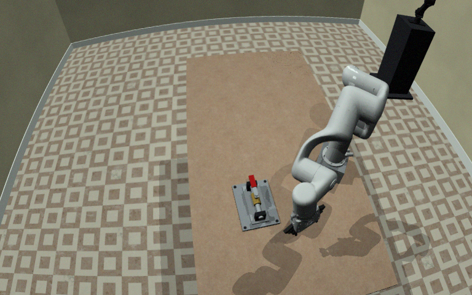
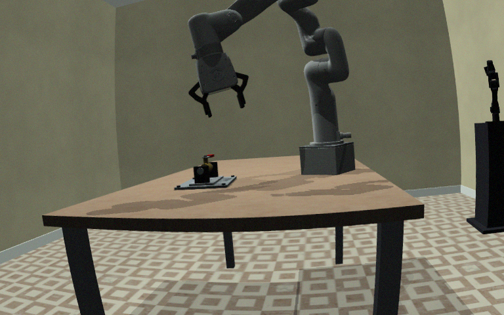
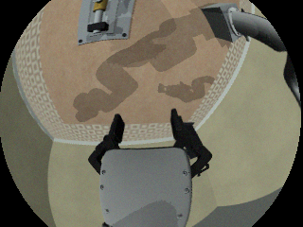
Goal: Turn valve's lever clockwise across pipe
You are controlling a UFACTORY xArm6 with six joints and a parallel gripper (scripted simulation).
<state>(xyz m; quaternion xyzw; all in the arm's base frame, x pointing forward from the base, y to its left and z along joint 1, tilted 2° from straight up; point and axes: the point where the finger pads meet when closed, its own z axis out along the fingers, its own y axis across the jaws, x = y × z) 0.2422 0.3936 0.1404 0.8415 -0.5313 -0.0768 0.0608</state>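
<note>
Now: the red lever 26 cm to the right of my hand, 16 cm ahead of it and 14 cm below it. The rest, counted from my hand: base plate 22 cm to the right, 22 cm below, 15 cm ahead.
</note>
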